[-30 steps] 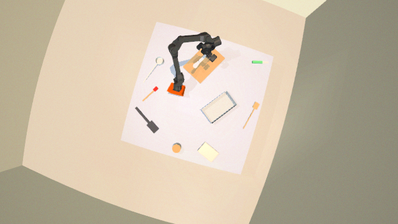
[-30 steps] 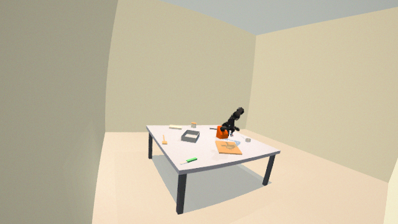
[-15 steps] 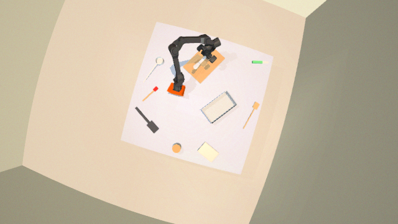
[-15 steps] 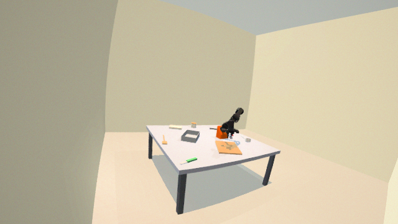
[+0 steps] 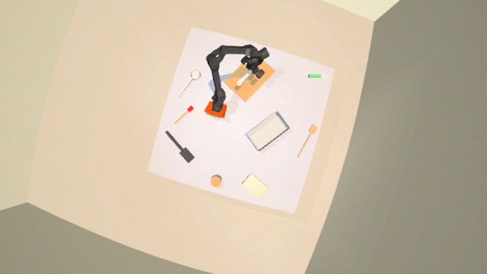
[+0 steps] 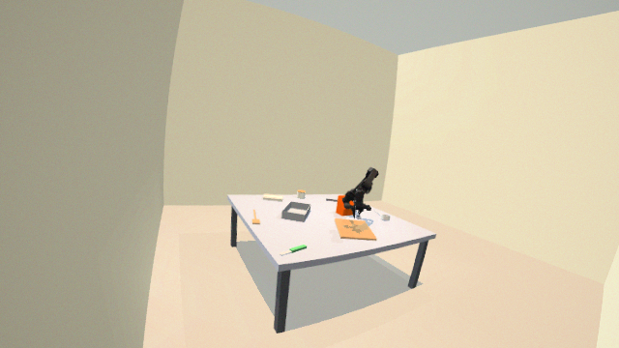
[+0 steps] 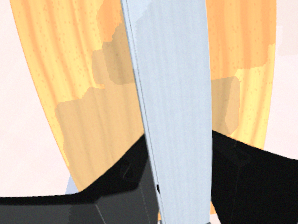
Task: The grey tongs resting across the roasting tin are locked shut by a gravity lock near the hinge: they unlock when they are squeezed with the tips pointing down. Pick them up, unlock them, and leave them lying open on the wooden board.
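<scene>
Right now my gripper tip is 80 mm above the wooden board, 10 mm to the left of it and 10 mm past it. Round my gripper tip: roasting tin 390 mm to the right, 260 mm ahead, 60 mm below; then red-tipped spatula 440 mm to the right, 420 mm behind, 80 mm below; then dark turner 730 mm to the right, 380 mm behind, 80 mm below.
</scene>
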